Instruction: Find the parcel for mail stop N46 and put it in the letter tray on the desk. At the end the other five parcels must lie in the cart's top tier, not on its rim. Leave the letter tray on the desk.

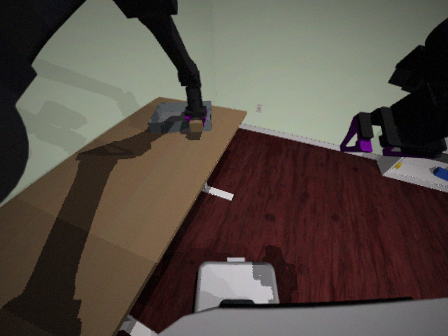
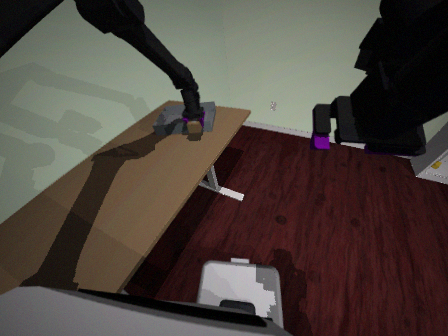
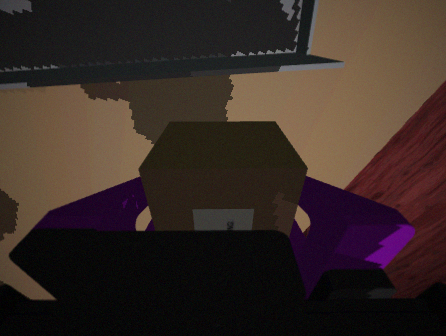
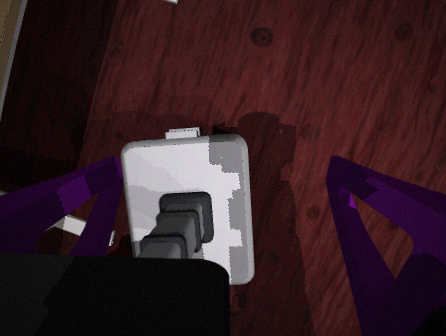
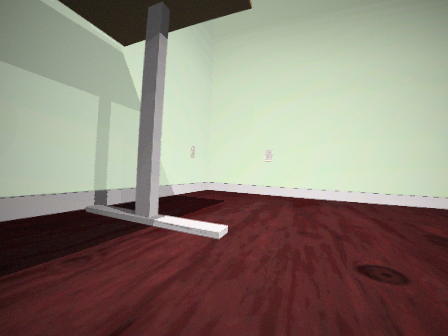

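My left gripper (image 1: 195, 119) (image 2: 194, 120) (image 3: 222, 168) is shut on a brown box-shaped parcel (image 1: 195, 126) (image 2: 194, 128) (image 3: 220, 187). The parcel is over the desk (image 1: 150, 185) (image 2: 150, 175) (image 3: 360, 115), outside the letter tray and at its near side. Its white label is partly hidden by the gripper body, and the stop code cannot be read. The grey letter tray (image 1: 162, 127) (image 2: 210, 120) (image 3: 150, 74) stands at the desk's far end. My right gripper (image 1: 378, 146) (image 2: 346, 145) (image 4: 224, 167) is open and empty, away from the desk. The cart's other parcels cannot be made out.
A white unit (image 1: 410, 172) (image 2: 425, 167) with a yellow item (image 1: 398, 165) (image 2: 436, 165) and a blue item (image 1: 441, 173) is at the right. A desk leg (image 5: 152, 125) stands on the dark red floor (image 5: 300, 280). A white base (image 1: 235, 280) (image 2: 240, 280) (image 4: 150, 170) is at the bottom.
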